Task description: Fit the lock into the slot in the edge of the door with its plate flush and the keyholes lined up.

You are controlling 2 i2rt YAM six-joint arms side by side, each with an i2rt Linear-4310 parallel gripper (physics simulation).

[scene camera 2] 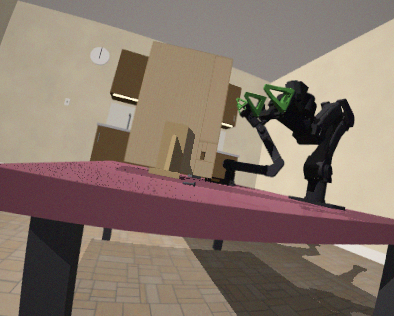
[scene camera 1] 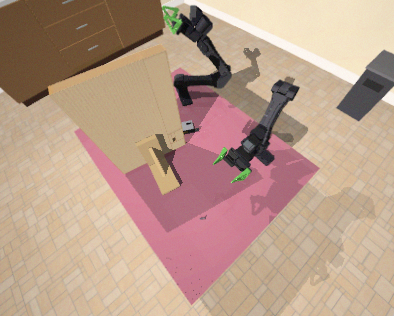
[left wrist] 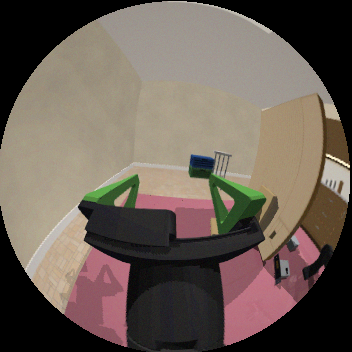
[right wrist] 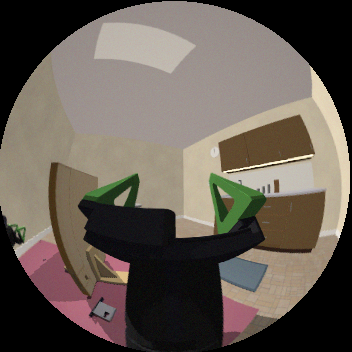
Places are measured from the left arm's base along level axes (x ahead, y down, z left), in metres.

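Pixels of known places: left gripper, fingertip midpoint: [scene camera 2: 253,90] [scene camera 1: 222,173] [left wrist: 173,177]; right gripper, fingertip midpoint: [scene camera 2: 237,101] [scene camera 1: 163,11] [right wrist: 173,176]; left arm's base, origin of the base link: [scene camera 2: 313,203]; right arm's base, origin of the base link: [scene camera 1: 183,95].
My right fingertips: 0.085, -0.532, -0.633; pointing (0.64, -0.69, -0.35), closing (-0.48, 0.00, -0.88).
Ahead of a thing's pixels: the offset from my right fingertips to its middle, as dx, dy, dz.
The door {+0.384, +0.232, +0.289} [scene camera 1: 110,105] [scene camera 2: 180,100] [left wrist: 287,165] [right wrist: 75,220] stands upright, with a small keyhole opening low near one edge. I cannot make out the slot in its edge. The lock {+0.118, +0.521, +0.241} [scene camera 1: 188,126] [left wrist: 282,268] [right wrist: 103,310], a grey case with a dark plate, lies on the pink surface beside the door, apart from it. My left gripper [scene camera 1: 223,172] [scene camera 2: 267,102] [left wrist: 173,177] is open and empty, raised on the keyhole side of the door. My right gripper [scene camera 1: 171,20] [scene camera 2: 241,104] [right wrist: 173,176] is open and empty, high up beyond the door and away from the lock.
A wooden support [scene camera 1: 163,175] [right wrist: 112,275] stands at the door's foot. A small dark item {+0.390, +0.528, +0.725} [scene camera 1: 203,217] lies on the pink table [scene camera 1: 200,260] [scene camera 2: 150,215]. A grey block {+0.201, +0.514, +0.055} [left wrist: 292,243] lies near the door in the left wrist view. Cabinets [scene camera 1: 80,45] stand behind.
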